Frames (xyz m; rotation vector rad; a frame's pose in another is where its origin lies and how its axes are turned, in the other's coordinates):
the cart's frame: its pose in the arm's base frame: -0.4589 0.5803 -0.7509 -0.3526 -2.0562 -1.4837
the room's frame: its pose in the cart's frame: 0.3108 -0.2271 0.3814 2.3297 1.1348 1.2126
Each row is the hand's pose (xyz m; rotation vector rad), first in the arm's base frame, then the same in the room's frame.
Working: the arm's base frame: its pose in the room's frame: -0.1126 -1.3193 0.6978 -0.2420 0.8689 -1.3714

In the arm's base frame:
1: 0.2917 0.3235 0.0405 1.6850 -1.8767 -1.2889
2: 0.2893 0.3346 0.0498 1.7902 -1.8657 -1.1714
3: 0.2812 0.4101 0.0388 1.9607 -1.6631 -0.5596
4: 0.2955 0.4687 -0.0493 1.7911 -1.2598 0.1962
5: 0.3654 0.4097 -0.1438 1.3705 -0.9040 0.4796
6: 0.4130 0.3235 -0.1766 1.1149 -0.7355 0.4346
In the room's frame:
1: 0.1429 -1.5258 0.4090 -0.5474 -2.2863 -1.6048
2: 0.1575 -1.5240 0.4093 -0.4155 -2.2972 -1.5371
3: 0.2073 -1.4957 0.3582 0.0277 -2.0154 -1.3086
4: 0.1924 -1.4666 0.2566 0.3761 -1.3881 -1.0276
5: 0.0825 -1.5134 0.2015 0.3858 -0.7833 -0.9622
6: -0.0061 -1.5661 0.2140 0.2925 -0.4815 -1.0453

